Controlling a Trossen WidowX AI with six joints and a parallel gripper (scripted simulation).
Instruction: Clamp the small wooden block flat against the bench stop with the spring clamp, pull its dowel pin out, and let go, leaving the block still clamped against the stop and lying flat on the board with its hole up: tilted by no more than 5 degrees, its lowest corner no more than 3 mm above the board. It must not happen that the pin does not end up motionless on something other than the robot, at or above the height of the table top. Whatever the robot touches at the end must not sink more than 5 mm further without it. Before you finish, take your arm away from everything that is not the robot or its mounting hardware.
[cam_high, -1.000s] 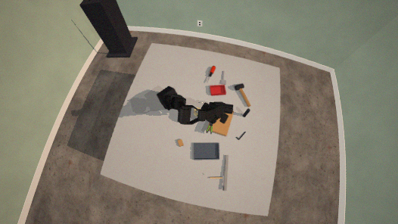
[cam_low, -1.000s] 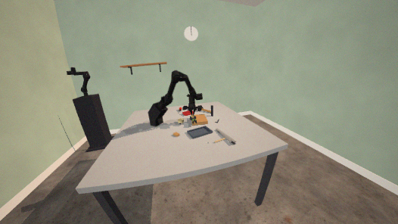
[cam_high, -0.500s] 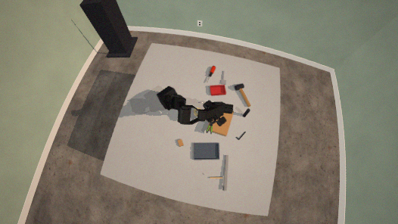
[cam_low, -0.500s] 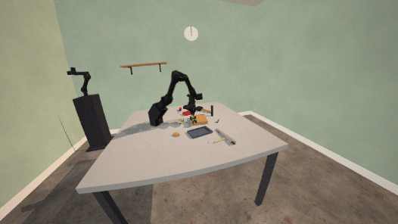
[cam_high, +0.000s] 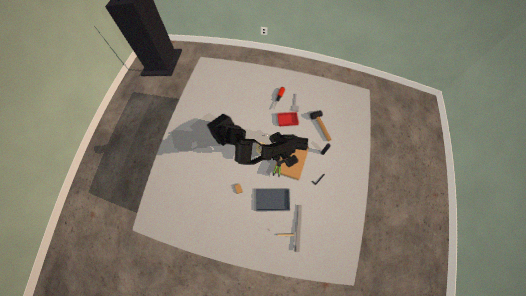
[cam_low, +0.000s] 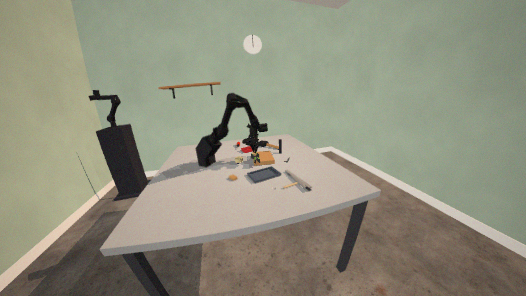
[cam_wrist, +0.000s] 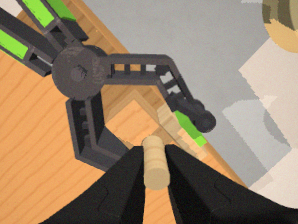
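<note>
Right now the dowel pin is 40 mm below my hand. Also, from my hand: small wooden block: 60 mm below; then bench stop: 60 mm below, 10 mm to the left, 10 mm behind; then wooden board: 80 mm below, 60 mm ahead.
</note>
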